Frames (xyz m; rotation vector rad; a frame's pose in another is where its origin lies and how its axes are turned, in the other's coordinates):
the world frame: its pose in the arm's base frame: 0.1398 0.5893 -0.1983 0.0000 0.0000 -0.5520
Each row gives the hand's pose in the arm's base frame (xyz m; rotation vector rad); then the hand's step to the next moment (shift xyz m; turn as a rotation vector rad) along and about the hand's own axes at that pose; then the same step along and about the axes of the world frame.
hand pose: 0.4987 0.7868 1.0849 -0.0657 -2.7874 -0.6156
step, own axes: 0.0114 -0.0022 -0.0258 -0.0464 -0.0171 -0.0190
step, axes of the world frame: 0.0032 -0.0133 0.0248 0.0525 0.0057 -0.0037
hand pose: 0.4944 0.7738 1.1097 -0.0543 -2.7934 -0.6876
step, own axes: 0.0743 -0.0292 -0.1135 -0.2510 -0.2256 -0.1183
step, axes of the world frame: 0.0022 -0.0928 0.1032 0.3420 -0.0807 -0.0667
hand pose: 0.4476 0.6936 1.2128 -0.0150 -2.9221 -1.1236
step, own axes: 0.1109 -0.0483 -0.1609 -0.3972 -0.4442 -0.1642
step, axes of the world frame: -0.0190 -0.1798 0.0886 0.5659 -0.1703 -0.1811
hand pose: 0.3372 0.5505 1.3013 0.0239 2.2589 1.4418
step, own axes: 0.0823 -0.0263 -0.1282 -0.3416 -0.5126 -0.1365
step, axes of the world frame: -0.0469 -0.1471 -0.0084 0.5421 -0.1768 -0.2701
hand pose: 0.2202 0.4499 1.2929 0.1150 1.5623 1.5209
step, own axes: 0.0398 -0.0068 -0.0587 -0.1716 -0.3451 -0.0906
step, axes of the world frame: -0.0380 -0.0470 -0.0377 0.3175 -0.1040 -0.2124
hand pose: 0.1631 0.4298 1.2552 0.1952 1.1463 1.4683
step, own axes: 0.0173 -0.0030 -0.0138 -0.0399 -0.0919 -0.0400
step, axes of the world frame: -0.0140 -0.0009 -0.0173 0.0757 -0.0373 -0.0673
